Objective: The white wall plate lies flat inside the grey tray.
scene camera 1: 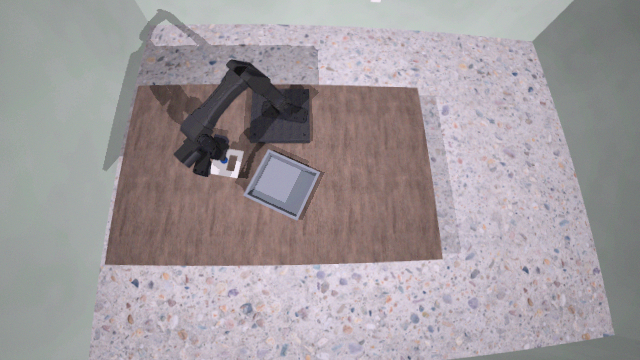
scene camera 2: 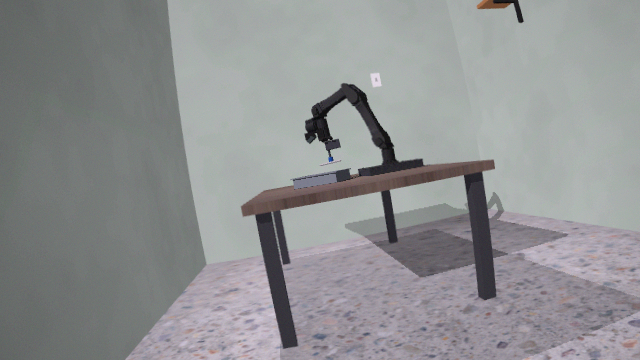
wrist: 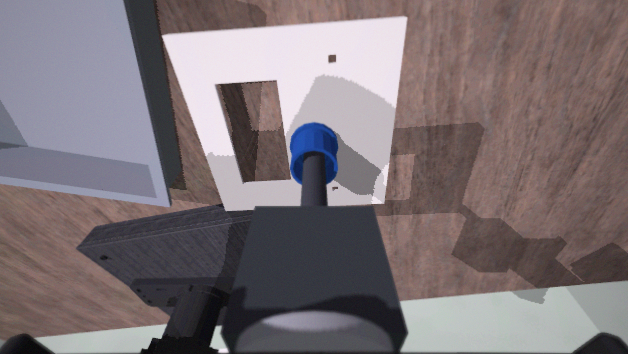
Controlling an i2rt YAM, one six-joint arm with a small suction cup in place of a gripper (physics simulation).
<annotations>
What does the grey tray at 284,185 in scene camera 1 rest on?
The table.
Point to a white wall plate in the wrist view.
356,96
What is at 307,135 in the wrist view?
My suction cup.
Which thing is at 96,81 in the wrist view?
A grey tray.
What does my suction cup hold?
A white wall plate.
</annotations>
